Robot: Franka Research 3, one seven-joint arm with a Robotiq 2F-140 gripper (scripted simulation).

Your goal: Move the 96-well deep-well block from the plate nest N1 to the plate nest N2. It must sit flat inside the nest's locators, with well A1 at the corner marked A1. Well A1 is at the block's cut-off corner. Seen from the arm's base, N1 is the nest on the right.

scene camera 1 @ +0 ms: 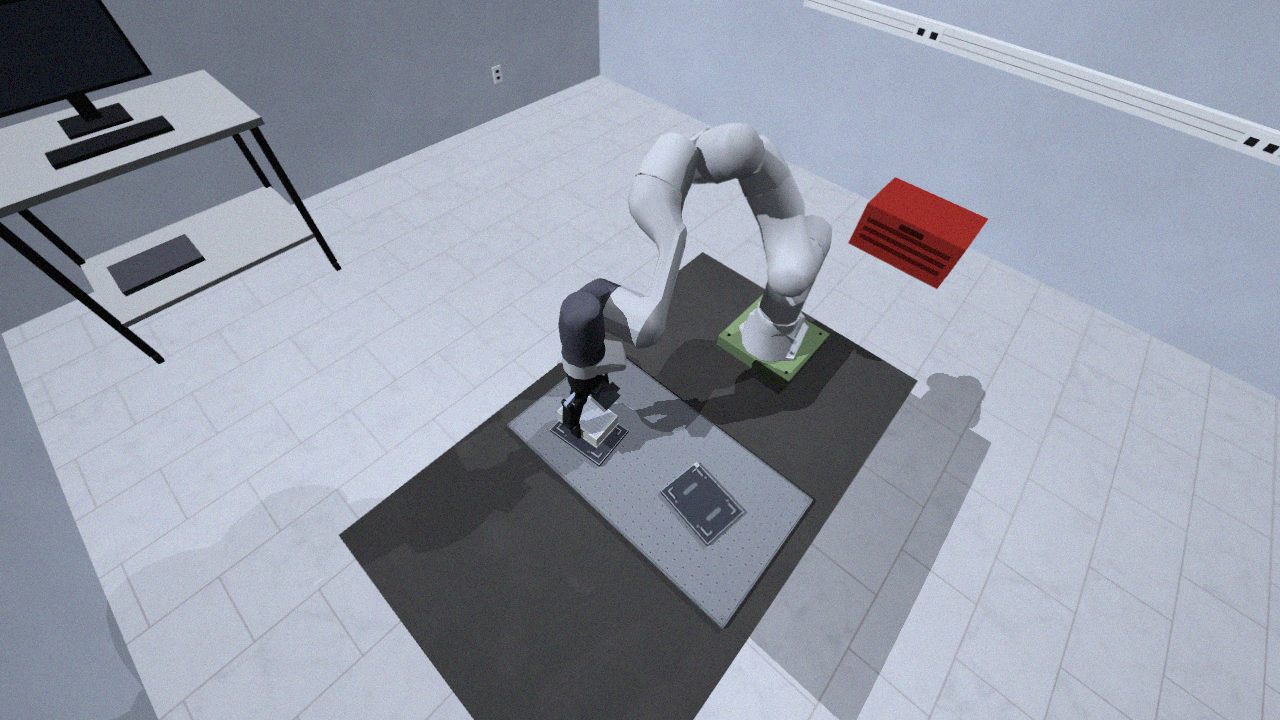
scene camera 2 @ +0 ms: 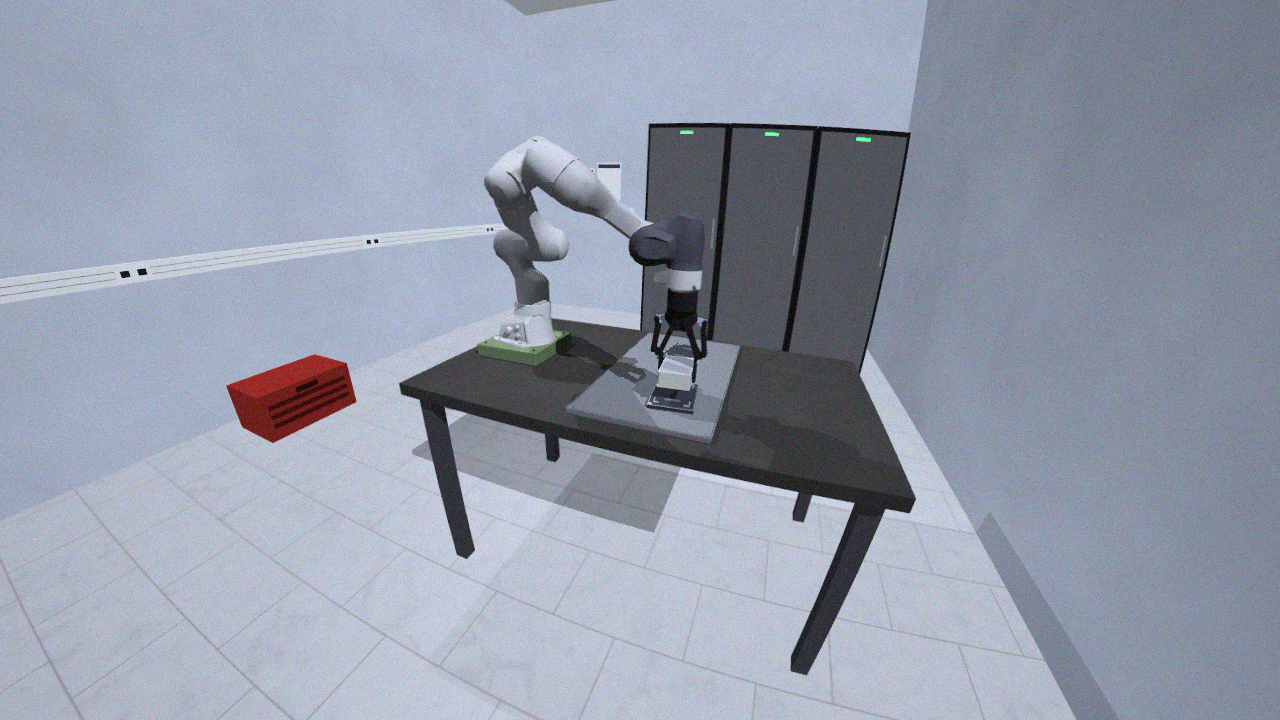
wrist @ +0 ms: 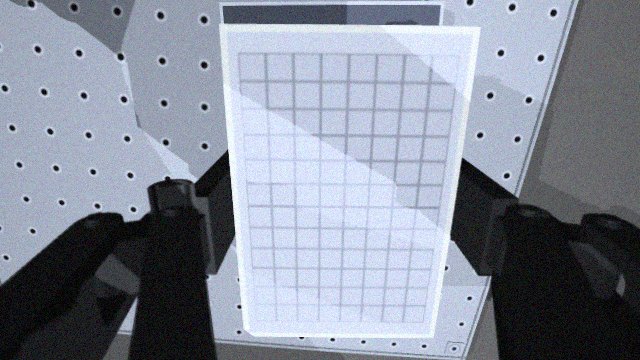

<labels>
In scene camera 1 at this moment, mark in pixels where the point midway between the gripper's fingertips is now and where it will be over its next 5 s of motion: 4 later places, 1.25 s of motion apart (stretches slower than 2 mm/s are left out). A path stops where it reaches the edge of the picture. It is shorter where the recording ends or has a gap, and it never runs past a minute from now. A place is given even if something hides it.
My gripper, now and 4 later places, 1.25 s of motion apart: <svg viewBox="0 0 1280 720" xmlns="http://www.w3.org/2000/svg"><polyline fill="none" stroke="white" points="588,422 592,417 631,441 668,465 707,489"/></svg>
</labels>
